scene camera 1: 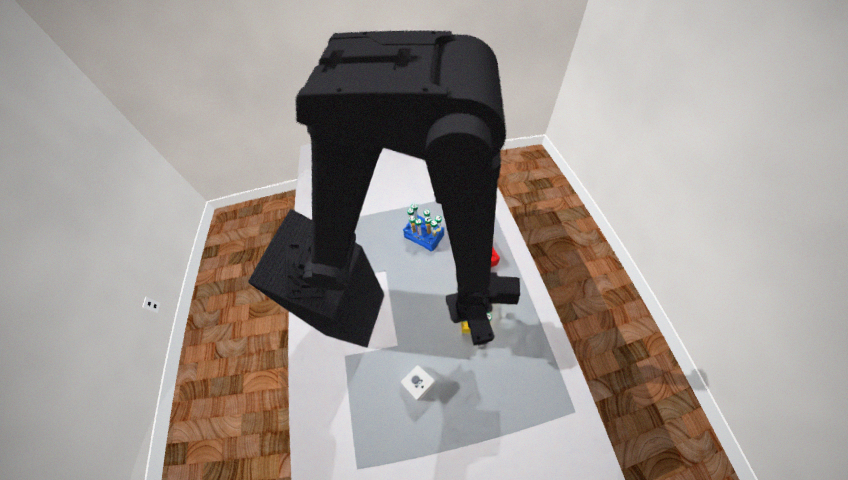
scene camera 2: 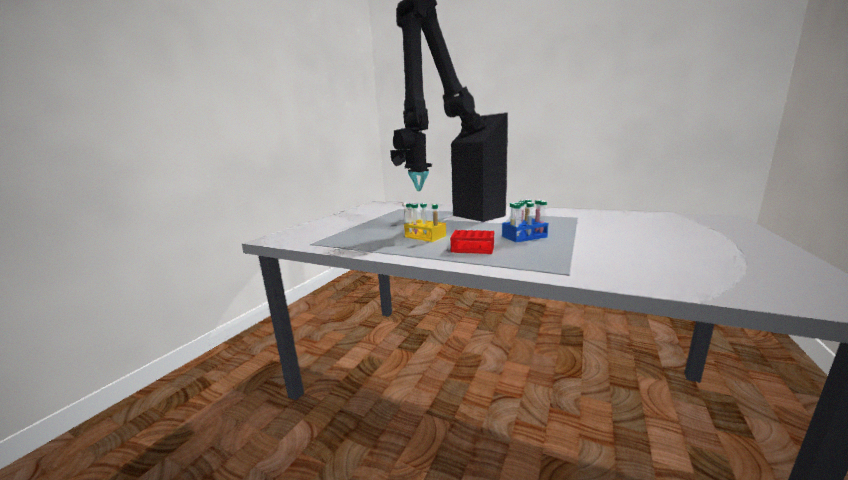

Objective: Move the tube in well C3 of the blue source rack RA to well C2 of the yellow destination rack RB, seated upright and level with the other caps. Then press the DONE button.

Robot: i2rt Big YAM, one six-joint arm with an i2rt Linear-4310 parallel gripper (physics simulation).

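Frame: origin at the arm's base, x ahead, y left, z up, level; metres.
Where they show: gripper, fingertip midpoint: (scene camera 2: 418,191); arm's base, link origin: (scene camera 1: 305,270) (scene camera 2: 474,128).
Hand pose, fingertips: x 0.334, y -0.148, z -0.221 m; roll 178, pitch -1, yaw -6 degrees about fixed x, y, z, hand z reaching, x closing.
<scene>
Things, the pixels of their top centre, and the offset from my fingertips. "*": a spot on its surface instead. Level surfaces: height alone.
- yellow rack, top centre: (scene camera 1: 475,308) (scene camera 2: 424,223) 0.057 m ahead, 0.038 m left, 0.111 m down
- blue source rack, top centre: (scene camera 2: 524,222) (scene camera 1: 423,228) 0.000 m ahead, 0.388 m left, 0.111 m down
- white box, surface spot: (scene camera 1: 417,382) * 0.184 m back, 0.111 m right, 0.098 m down
- red rack, top centre: (scene camera 2: 472,233) (scene camera 1: 480,247) 0.165 m ahead, 0.238 m left, 0.111 m down
- grey mat, surface height: 0.161 m down
My gripper (scene camera 2: 418,189) is shut with nothing between its teal fingers, pointing down above the yellow destination rack in scene camera 2. In scene camera 1 the fingers are hidden under the wrist. The yellow rack (scene camera 1: 465,326) (scene camera 2: 440,233) holds several upright green-capped tubes (scene camera 2: 435,215) and is mostly covered by the wrist in scene camera 1. The blue source rack (scene camera 1: 423,239) (scene camera 2: 509,230) holds several green-capped tubes (scene camera 1: 418,226) (scene camera 2: 515,214). I cannot tell which wells C3 and C2 are. A white box (scene camera 1: 417,382) with dark marks on top, possibly the DONE button, sits on the mat.
A red rack (scene camera 1: 494,257) (scene camera 2: 472,242) stands between the blue and yellow racks, partly hidden by the arm in scene camera 1. The racks stand on a grey mat (scene camera 1: 517,410) (scene camera 2: 535,258). The black arm base (scene camera 1: 351,321) (scene camera 2: 479,172) stands at the table's side.
</scene>
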